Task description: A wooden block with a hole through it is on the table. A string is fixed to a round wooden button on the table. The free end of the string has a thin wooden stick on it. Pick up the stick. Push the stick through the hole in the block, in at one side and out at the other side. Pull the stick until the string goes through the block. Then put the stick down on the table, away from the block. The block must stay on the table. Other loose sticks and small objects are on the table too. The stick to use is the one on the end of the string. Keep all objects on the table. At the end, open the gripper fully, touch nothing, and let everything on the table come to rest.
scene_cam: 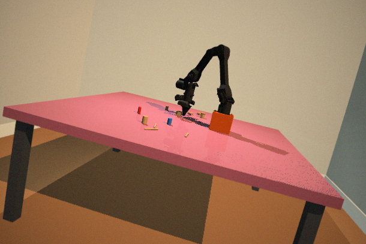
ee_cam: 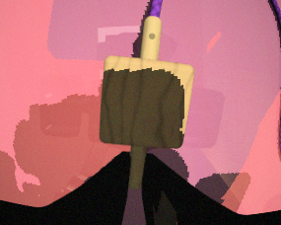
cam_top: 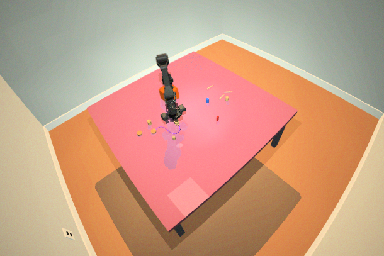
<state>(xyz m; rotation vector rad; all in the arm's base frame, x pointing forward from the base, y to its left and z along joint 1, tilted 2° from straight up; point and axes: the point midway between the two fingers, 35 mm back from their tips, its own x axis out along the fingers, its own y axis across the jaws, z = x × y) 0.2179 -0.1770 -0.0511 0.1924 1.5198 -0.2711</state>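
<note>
My gripper tip is 3 cm short of the wooden block, 1 cm to the left of it and 1 cm below it. The rest, counted from my gripper tip: round wooden button (5 cm behind, 18 cm to the right); blue peg (7 cm ahead, 32 cm to the left, 1 cm above); thin wooden stick (4 cm ahead, 1 cm to the right, 1 cm above).
</note>
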